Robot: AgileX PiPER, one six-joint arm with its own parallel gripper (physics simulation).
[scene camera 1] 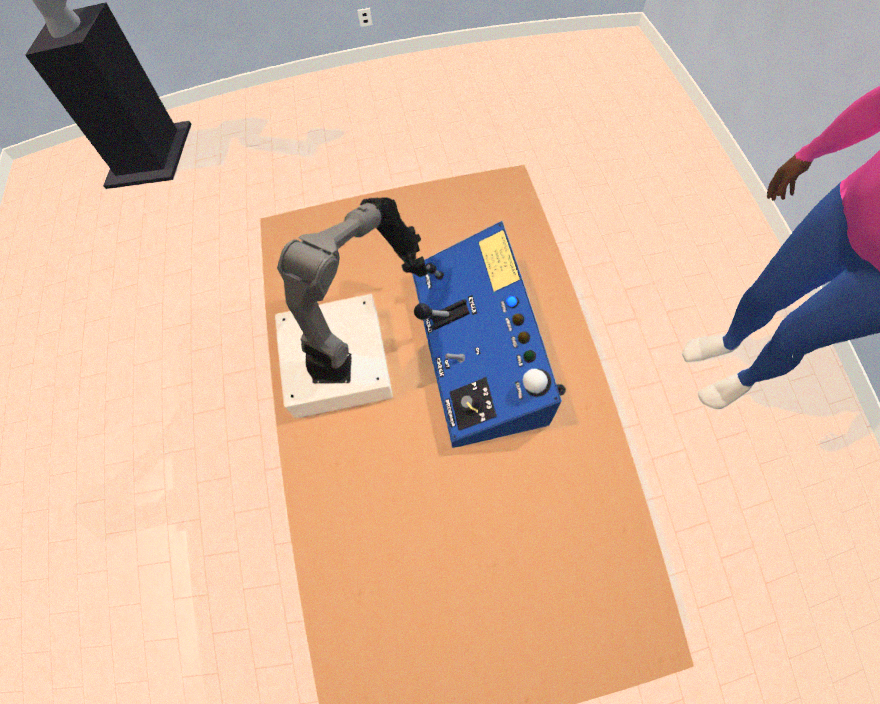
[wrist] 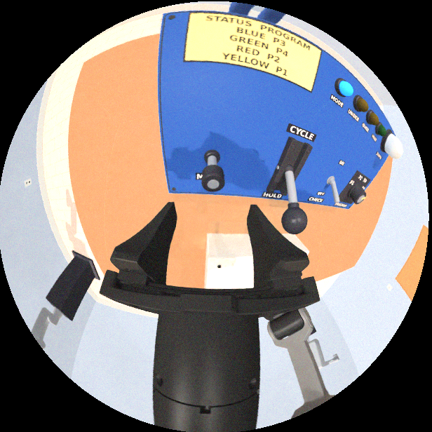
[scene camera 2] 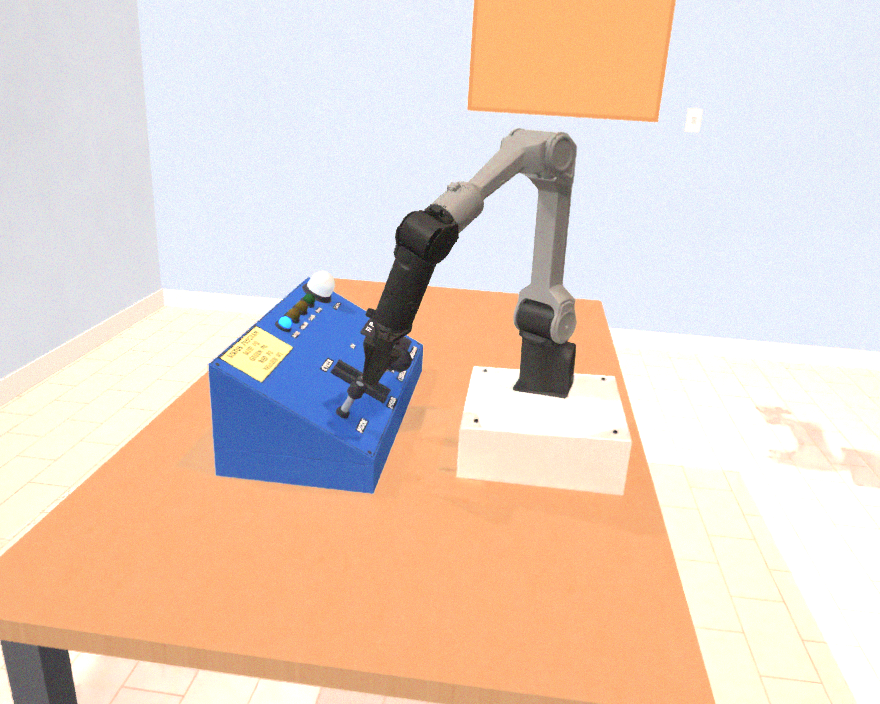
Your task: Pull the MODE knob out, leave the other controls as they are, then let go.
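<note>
The MODE knob has a black cap on a grey shaft, and the shaft shows between cap and panel. My gripper is open. In the wrist view its fingertips are below the cap, one to each side, with a gap between cap and fingers. The blue console bears the knob. The CYCLE lever is toward HOLD. The blue MODE lamp is lit.
The CHECK toggle and the PROGRAM knob are farther along the console. A white dome is past the lamps. The arm stands on a white block. A person stands beyond the table.
</note>
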